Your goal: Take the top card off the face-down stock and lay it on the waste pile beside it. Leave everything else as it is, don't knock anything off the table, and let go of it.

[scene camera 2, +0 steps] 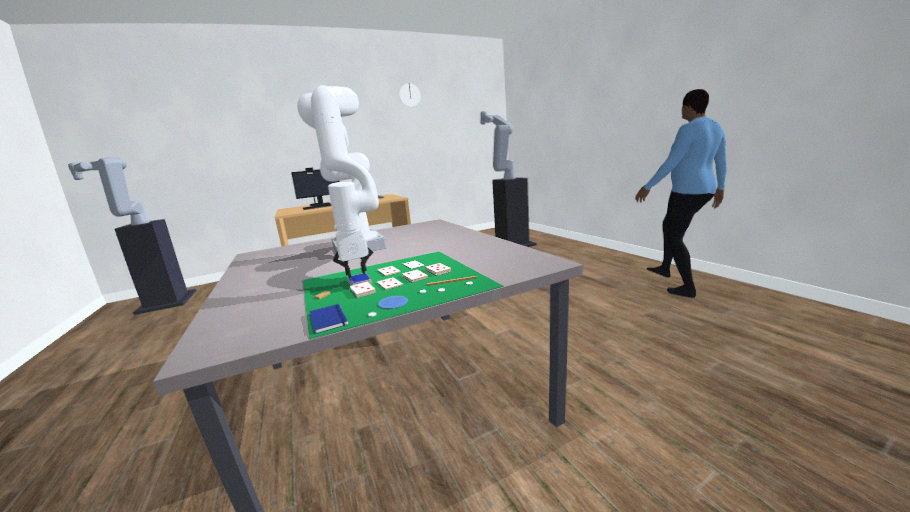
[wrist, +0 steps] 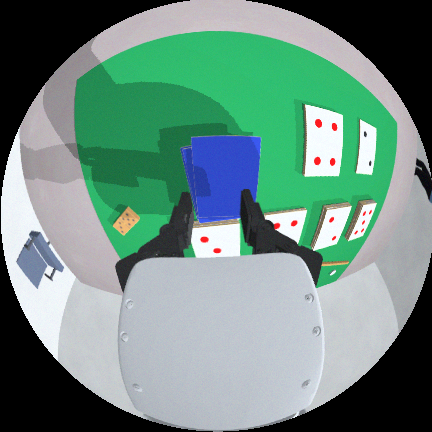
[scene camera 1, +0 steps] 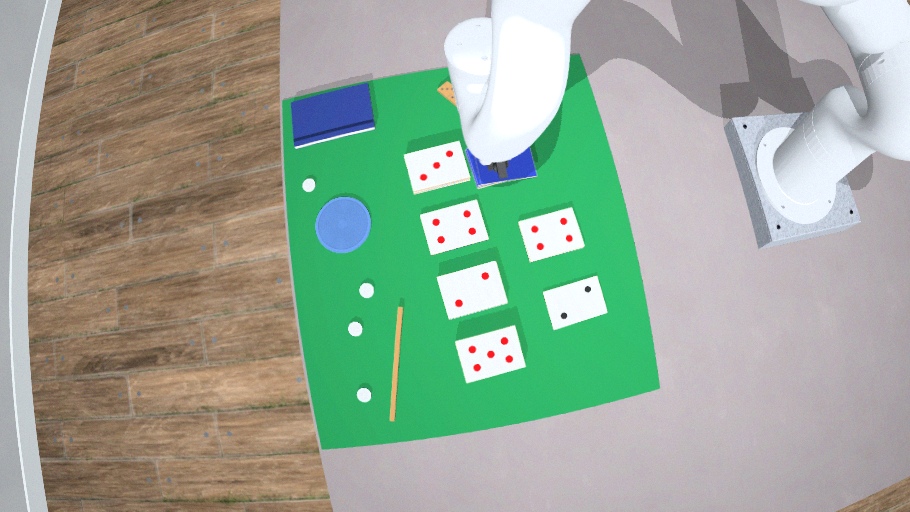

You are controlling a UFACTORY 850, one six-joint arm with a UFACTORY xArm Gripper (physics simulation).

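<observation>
The face-down stock [scene camera 1: 523,166] [scene camera 2: 360,278] is a low blue-backed pile. In the wrist view its top card [wrist: 230,162] lies turned slightly against the lower blue cards [wrist: 187,159], which show along its left side. The waste pile [scene camera 1: 437,166] [scene camera 2: 362,289] [wrist: 216,241] is face up with three red dots and stands right beside the stock. My gripper [scene camera 1: 500,168] [scene camera 2: 357,275] [wrist: 215,202] is partly open, with one finger on each side of the stock's end nearest the waste pile. It holds nothing. The fingertips' exact height against the top card is hard to tell.
Face-up card piles [scene camera 1: 454,227] [scene camera 1: 551,234] [wrist: 323,142] stand beyond the stock and waste pile. An orange dotted block [scene camera 1: 446,92] [scene camera 2: 322,294] [wrist: 126,220] lies near them. A blue book [scene camera 1: 332,113] [scene camera 2: 328,317], blue disc [scene camera 1: 343,224] [scene camera 2: 392,302], white discs and a stick [scene camera 1: 395,362] lie farther off.
</observation>
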